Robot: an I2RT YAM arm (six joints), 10 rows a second.
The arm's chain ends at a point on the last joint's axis. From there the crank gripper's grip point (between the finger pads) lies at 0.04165 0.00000 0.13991 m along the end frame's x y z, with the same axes.
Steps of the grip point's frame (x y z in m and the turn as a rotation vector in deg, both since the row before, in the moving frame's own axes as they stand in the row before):
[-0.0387 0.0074 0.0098 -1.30 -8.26 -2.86]
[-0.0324 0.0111 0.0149 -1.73 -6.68 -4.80]
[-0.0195 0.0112 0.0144 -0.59 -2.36 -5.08]
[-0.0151 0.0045 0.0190 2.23 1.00 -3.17]
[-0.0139 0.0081 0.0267 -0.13 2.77 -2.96]
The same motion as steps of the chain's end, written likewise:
[-0.0182 0.0057 0.0053 -1.30 -8.26 -2.86]
[-0.0159 0.0096 0.0110 -1.73 -6.68 -4.80]
[-0.0136 0.0132 0.0128 -0.59 -2.36 -5.08]
[-0.0173 0.0123 0.0199 2.23 1.00 -3.17]
[-0.0206 0.0101 0.0289 -0.13 2.77 -2.96]

